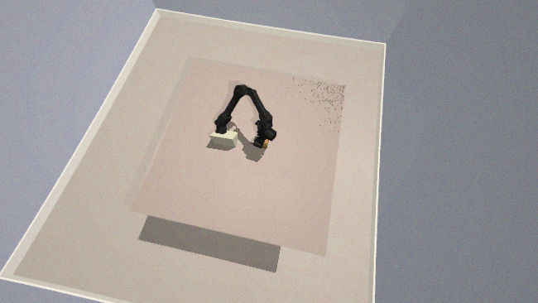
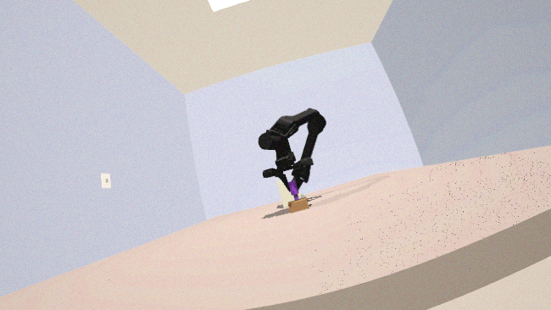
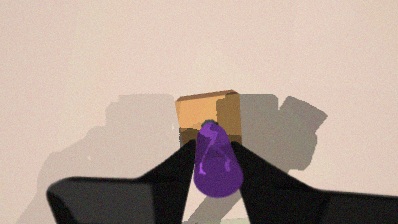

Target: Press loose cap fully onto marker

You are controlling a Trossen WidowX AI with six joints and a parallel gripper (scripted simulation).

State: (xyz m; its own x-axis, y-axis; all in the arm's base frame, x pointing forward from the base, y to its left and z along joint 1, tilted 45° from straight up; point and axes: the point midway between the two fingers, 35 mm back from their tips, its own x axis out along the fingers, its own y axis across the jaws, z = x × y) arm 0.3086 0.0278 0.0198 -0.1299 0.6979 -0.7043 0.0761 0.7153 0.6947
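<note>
The purple cap lies 1 cm above my gripper tip. Round my gripper tip: holder block: 5 cm below.
</note>
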